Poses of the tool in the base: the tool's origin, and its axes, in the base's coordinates. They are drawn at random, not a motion.
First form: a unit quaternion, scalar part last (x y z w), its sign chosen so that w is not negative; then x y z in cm.
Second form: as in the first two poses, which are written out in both.
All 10 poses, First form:
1: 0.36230 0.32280 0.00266 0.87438 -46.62 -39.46 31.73
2: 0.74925 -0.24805 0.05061 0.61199 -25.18 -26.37 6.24
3: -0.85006 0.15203 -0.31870 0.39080 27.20 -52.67 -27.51
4: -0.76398 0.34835 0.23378 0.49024 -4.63 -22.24 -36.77
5: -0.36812 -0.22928 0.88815 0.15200 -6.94 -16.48 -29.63
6: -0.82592 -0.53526 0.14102 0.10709 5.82 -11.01 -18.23
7: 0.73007 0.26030 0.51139 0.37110 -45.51 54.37 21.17
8: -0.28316 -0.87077 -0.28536 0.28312 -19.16 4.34 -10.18
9: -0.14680 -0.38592 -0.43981 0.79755 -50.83 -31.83 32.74
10: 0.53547 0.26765 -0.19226 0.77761 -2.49 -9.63 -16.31
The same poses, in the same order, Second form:
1: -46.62 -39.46 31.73 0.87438 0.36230 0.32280 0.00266
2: -25.18 -26.37 6.24 0.61199 0.74925 -0.24805 0.05061
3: 27.20 -52.67 -27.51 0.39080 -0.85006 0.15203 -0.31870
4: -4.63 -22.24 -36.77 0.49024 -0.76398 0.34835 0.23378
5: -6.94 -16.48 -29.63 0.15200 -0.36812 -0.22928 0.88815
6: 5.82 -11.01 -18.23 0.10709 -0.82592 -0.53526 0.14102
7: -45.51 54.37 21.17 0.37110 0.73007 0.26030 0.51139
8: -19.16 4.34 -10.18 0.28312 -0.28316 -0.87077 -0.28536
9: -50.83 -31.83 32.74 0.79755 -0.14680 -0.38592 -0.43981
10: -2.49 -9.63 -16.31 0.77761 0.53547 0.26765 -0.19226
